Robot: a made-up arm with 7 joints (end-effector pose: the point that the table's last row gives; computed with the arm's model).
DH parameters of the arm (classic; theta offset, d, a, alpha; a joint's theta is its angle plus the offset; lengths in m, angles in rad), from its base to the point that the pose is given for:
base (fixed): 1.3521 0 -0.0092 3.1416
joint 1: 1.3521 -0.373 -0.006 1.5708
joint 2: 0 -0.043 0.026 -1.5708
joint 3: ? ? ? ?
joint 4: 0 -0.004 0.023 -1.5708
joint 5: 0 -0.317 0.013 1.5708
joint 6: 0 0.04 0.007 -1.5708
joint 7: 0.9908 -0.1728 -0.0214 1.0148
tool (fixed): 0.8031 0.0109 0 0
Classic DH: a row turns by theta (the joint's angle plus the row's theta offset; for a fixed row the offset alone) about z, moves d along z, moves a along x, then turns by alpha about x.
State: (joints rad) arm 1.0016 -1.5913 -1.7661 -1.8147 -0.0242 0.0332 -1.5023
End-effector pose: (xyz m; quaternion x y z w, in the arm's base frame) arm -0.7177 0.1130 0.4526 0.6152 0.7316 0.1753 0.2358
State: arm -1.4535 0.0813 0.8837 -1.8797 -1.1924 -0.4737 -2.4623
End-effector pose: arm -0.3055 -0.2558 0.8107 0.3849 0.5986 0.4422 0.5459
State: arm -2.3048 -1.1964 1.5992 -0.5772 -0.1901 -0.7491 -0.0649
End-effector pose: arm 0.3272 -0.8064 0.7696 -0.0766 0.3277 0.1703 0.9261
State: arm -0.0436 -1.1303 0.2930 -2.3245 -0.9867 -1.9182 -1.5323
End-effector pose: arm -0.3745 -0.1223 0.3947 -0.2964 0.3833 0.5104 0.7105
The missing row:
joint 3: 0 -0.574 -0.021 1.5708
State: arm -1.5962 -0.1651 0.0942 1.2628 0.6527 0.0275 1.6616
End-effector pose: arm 0.0751 0.3651 1.0829 -0.4333 0.6119 -0.6317 0.1970
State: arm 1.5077 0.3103 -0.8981 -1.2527 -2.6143 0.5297 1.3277
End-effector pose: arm -0.4153 0.0545 1.0424 -0.7218 0.2519 -0.5700 0.3011
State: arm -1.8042 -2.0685 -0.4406 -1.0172 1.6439 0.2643 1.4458
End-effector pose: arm 0.4296 -0.5630 -0.2959 0.0228 0.3687 0.9285 0.0378
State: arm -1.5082 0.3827 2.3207 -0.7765 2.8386 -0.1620 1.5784
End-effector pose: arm -0.2123 0.5581 1.1571 -0.9557 0.2614 -0.0830 0.1070
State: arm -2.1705 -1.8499 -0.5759 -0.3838 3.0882 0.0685 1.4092
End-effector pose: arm 0.7038 -0.6651 -0.0350 0.0434 -0.8246 -0.3472 0.4445
